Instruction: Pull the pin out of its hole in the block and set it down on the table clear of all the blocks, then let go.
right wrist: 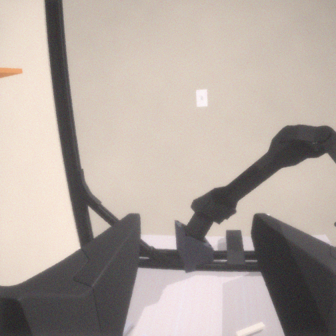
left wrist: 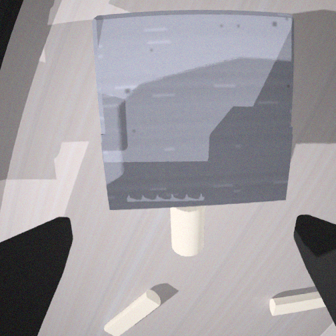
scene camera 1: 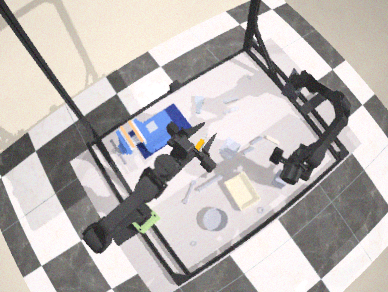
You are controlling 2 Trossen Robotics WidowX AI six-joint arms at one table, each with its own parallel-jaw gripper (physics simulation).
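Places are measured from the left arm's base along level axes (x left, y back, z up), in millimetres.
Where they show: right gripper, fingertip midpoint: (scene camera 1: 210, 127); left arm's base, origin of the base link: (scene camera 1: 296, 81); right arm's base, origin of the base link: (scene camera 1: 140, 215).
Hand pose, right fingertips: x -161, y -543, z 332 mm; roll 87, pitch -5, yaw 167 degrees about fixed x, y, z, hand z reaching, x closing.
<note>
Each offset is from my right fingertips to the top centre of the thing. "spot": to the spot under its first point.
A blue-grey block {dy +99, dx +303, dz -343 mm} (left wrist: 190, 110) (scene camera 1: 279, 179) fills the upper middle of the left wrist view; in scene camera 1 it shows partly beside the left gripper. A cream round pin (left wrist: 187, 232) sticks out of the block's side towards the bottom of the left wrist view; its other end is hidden in the block. My left gripper (left wrist: 185, 228) (scene camera 1: 291, 165) is wide open over the pin, with one finger on each side and touching neither. My right gripper (scene camera 1: 209, 129) is open and empty, raised over the middle of the table.
Two loose cream pegs (left wrist: 132, 314) (left wrist: 297, 303) lie below the pin in the left wrist view. Another block {dy +104, dx +46, dz -363 mm} (scene camera 1: 230, 147), a cream tray {dy -22, dx +186, dz -400 mm} (scene camera 1: 242, 191), a grey round container {dy -184, dx +153, dz -402 mm} (scene camera 1: 212, 219) and a blue object {spot: dy +4, dx -248, dz -336 mm} (scene camera 1: 157, 128) stand on the table. A dark frame edges it.
</note>
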